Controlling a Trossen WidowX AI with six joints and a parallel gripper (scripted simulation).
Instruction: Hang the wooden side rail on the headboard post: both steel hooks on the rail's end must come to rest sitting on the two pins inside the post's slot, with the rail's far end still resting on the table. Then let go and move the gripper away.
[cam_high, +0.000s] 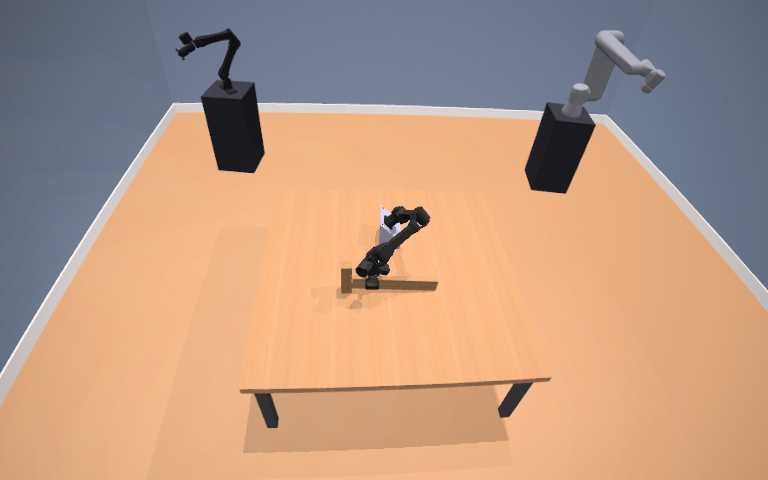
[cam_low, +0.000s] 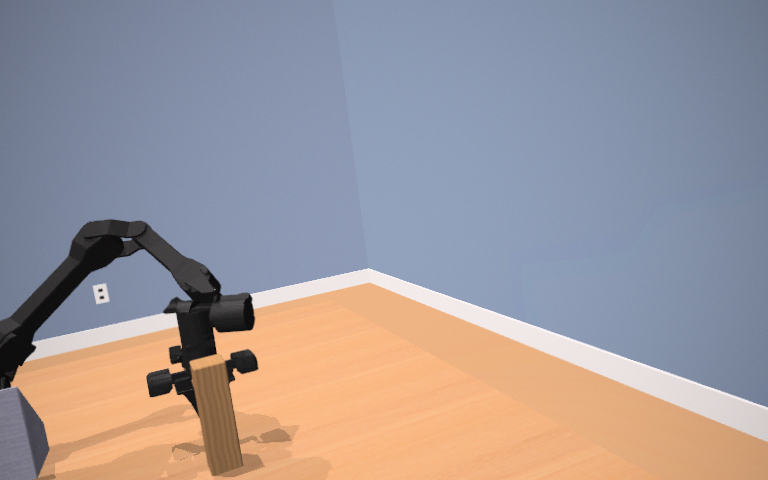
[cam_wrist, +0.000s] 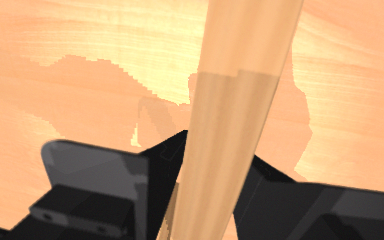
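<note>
The headboard post is 110 mm to the right of my gripper tip, 40 mm above it and 20 mm ahead of it.
</note>
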